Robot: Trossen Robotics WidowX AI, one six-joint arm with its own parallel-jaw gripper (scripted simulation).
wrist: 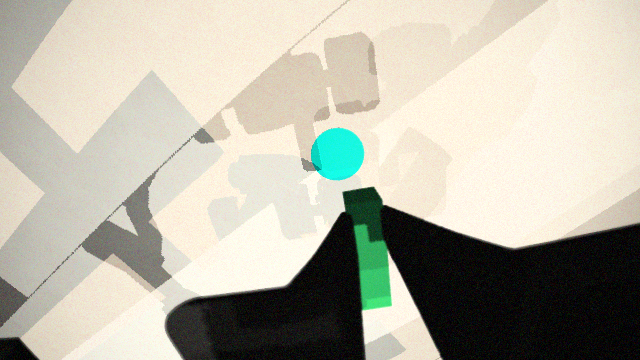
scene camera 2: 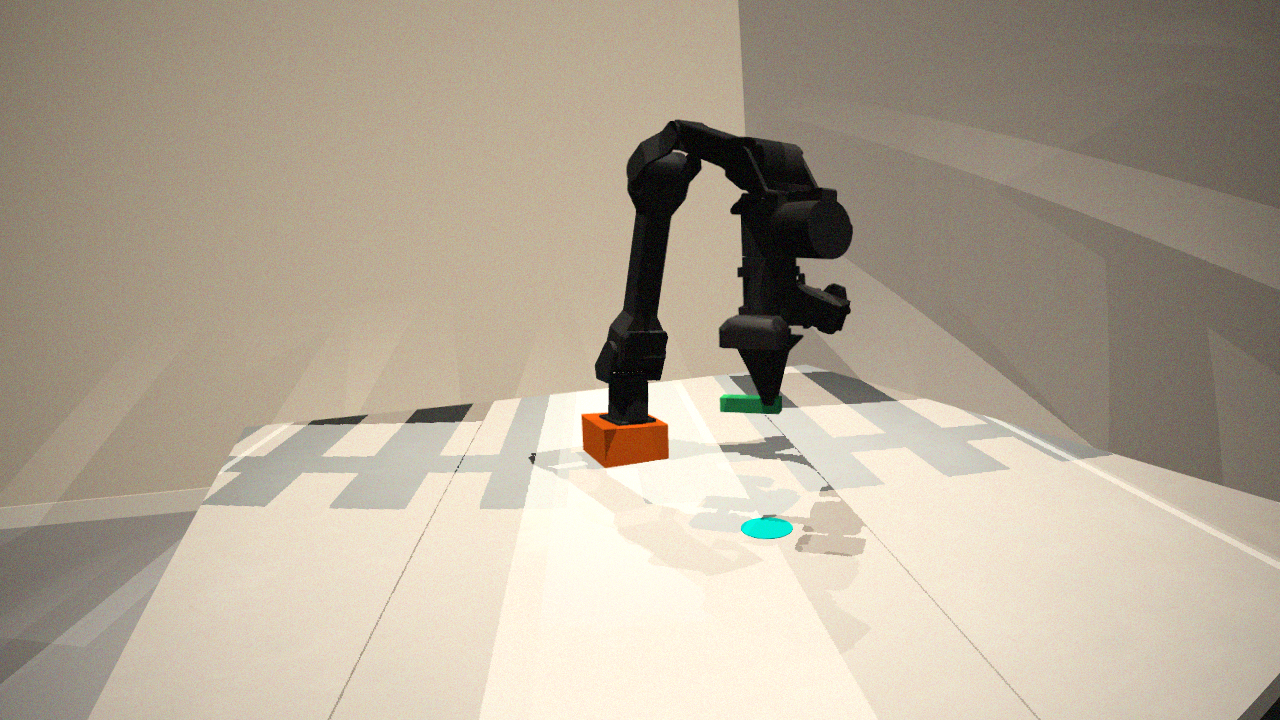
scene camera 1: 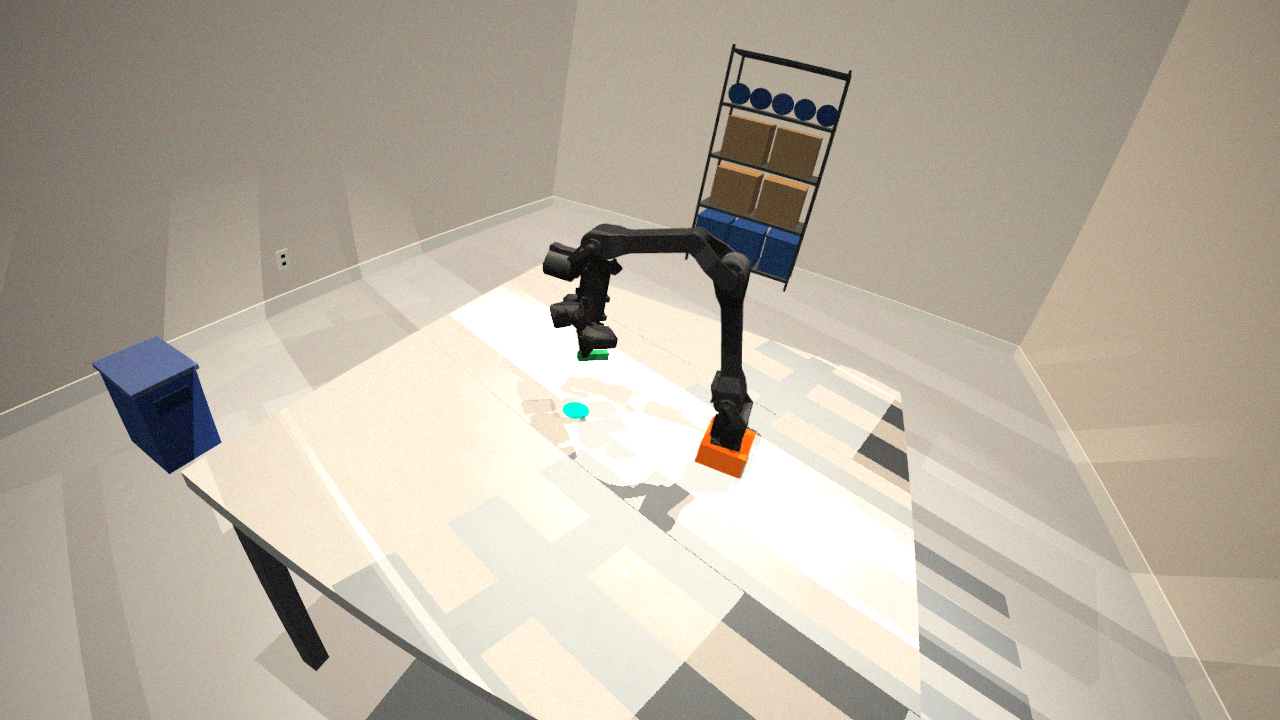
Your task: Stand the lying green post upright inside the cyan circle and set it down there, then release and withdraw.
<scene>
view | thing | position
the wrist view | my gripper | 364, 217
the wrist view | green post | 364, 204
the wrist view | cyan circle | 337, 154
</scene>
